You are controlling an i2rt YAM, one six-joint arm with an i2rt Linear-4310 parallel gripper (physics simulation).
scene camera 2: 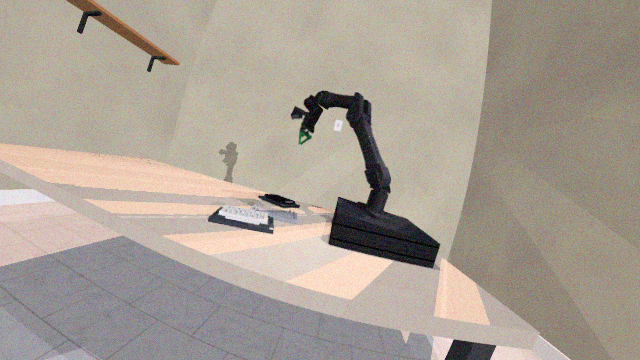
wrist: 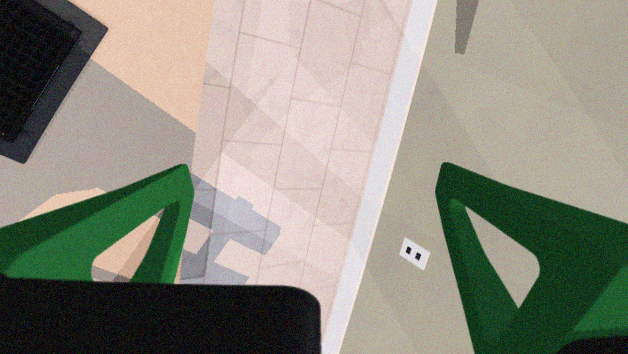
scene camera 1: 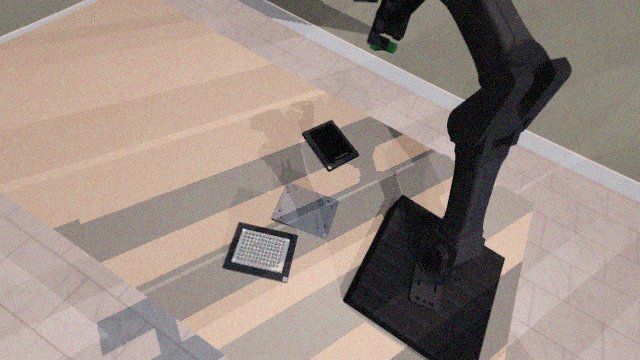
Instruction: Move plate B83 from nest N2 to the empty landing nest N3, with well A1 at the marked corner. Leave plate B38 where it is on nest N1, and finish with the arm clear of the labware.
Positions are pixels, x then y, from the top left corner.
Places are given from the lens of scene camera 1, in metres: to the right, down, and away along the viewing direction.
white well plate [scene camera 1: 264, 251]: -0.14, 0.18, 0.67
grey nest plate [scene camera 1: 303, 209]: -0.05, 0.08, 0.75
